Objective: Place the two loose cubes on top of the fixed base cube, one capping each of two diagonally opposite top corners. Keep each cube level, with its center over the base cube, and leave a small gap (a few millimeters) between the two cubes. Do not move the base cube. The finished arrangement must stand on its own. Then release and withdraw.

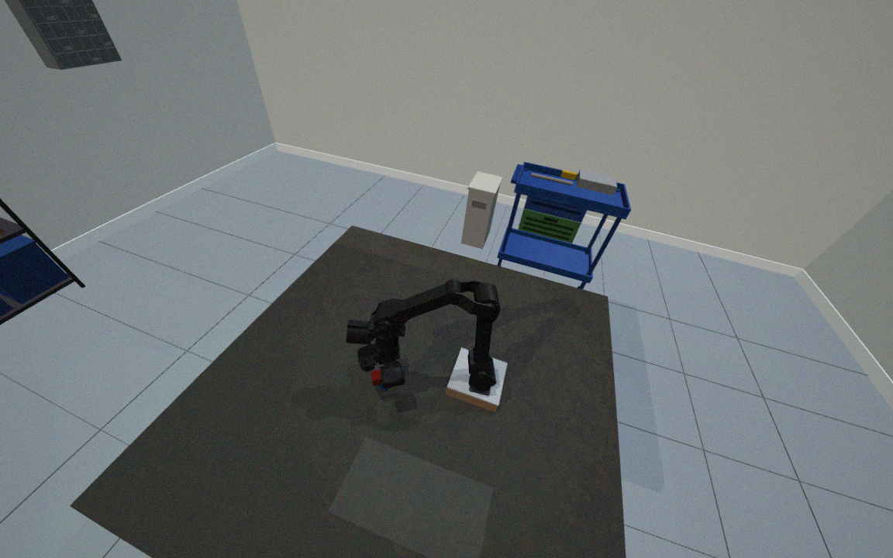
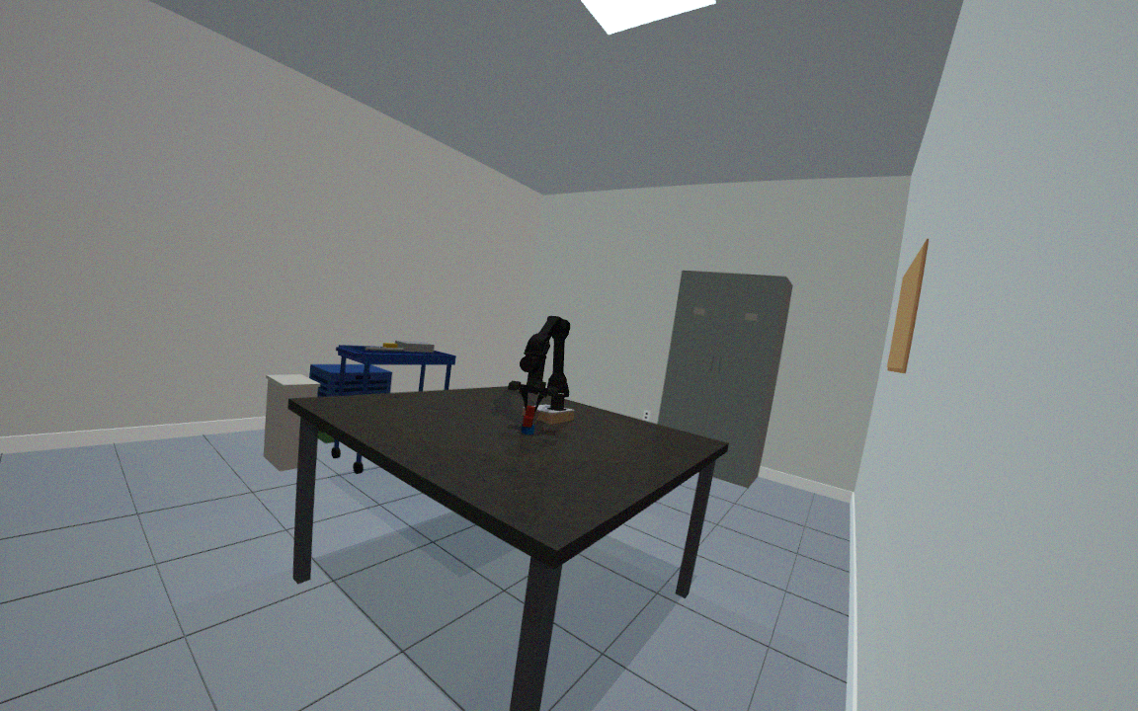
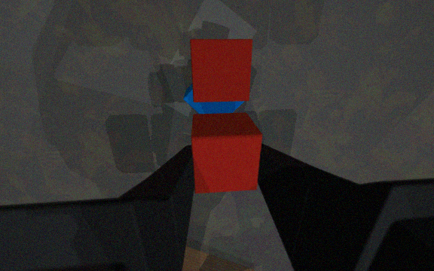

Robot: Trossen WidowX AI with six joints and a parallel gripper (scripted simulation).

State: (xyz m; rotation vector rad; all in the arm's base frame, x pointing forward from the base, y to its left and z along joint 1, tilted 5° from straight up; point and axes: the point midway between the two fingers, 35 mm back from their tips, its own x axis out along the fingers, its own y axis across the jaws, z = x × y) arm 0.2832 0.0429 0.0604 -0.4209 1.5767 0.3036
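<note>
Right now the blue base cube is 60 mm below my gripper tip, 20 mm ahead of it and 10 mm to the left of it.
</note>
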